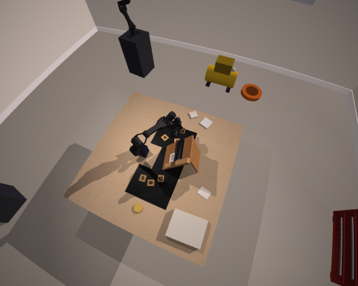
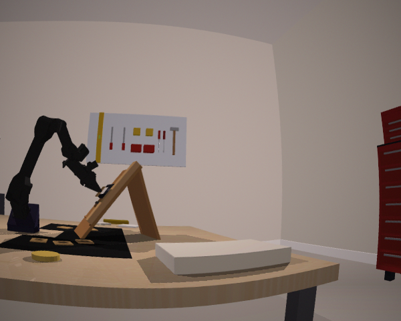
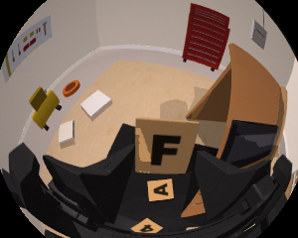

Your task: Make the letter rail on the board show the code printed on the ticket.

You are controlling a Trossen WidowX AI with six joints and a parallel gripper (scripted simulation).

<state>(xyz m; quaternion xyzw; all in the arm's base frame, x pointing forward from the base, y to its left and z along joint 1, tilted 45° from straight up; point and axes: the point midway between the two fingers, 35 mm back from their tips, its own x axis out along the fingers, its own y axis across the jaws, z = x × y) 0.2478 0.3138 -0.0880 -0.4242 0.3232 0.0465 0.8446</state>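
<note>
My gripper tip is 230 mm to the left of the white ticket, 80 mm above it and 30 mm short of it. Also, from my gripper tip: black mat (270 mm to the right, 180 mm below, 90 mm behind); then white slab (650 mm to the right, 400 mm ahead, 160 mm below).
</note>
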